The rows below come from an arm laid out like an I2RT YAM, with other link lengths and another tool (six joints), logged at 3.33 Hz.
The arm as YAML. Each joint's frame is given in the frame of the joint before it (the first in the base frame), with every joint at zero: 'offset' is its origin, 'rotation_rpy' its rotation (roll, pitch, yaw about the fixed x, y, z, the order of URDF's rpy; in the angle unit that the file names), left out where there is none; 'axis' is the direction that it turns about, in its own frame. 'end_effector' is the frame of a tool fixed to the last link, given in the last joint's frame.
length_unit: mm
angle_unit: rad
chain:
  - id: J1
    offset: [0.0, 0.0, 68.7]
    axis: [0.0, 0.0, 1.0]
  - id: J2
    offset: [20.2, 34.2, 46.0]
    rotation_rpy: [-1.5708, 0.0, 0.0]
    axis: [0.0, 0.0, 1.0]
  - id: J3
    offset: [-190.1, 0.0, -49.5]
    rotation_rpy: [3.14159, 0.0, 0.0]
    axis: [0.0, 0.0, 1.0]
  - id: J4
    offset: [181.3, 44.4, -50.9]
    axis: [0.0, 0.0, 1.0]
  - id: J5
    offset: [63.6, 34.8, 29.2]
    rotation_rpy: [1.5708, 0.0, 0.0]
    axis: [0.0, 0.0, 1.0]
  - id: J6
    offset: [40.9, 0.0, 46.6]
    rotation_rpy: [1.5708, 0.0, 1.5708]
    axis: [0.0, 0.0, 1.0]
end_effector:
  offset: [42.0, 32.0, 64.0]
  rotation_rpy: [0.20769, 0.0, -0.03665]
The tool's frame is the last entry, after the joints.
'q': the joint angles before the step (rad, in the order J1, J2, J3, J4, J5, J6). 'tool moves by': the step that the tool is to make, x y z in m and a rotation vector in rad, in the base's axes. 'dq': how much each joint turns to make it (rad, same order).
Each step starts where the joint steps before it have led.
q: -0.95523 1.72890 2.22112 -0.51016 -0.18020 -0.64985
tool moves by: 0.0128 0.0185 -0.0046 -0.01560 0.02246 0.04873
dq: 0.06424 -0.07410 -0.12165 0.04175 0.01607 -0.02740
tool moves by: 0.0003 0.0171 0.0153 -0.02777 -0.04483 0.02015
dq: 0.03791 -0.04452 0.00072 0.00743 0.01779 0.01661
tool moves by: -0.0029 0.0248 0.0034 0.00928 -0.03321 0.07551
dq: 0.02763 -0.11234 -0.09958 0.00813 -0.04663 0.03324
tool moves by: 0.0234 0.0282 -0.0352 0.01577 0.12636 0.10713
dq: 0.11925 -0.09308 -0.20841 -0.00106 0.01259 -0.07739
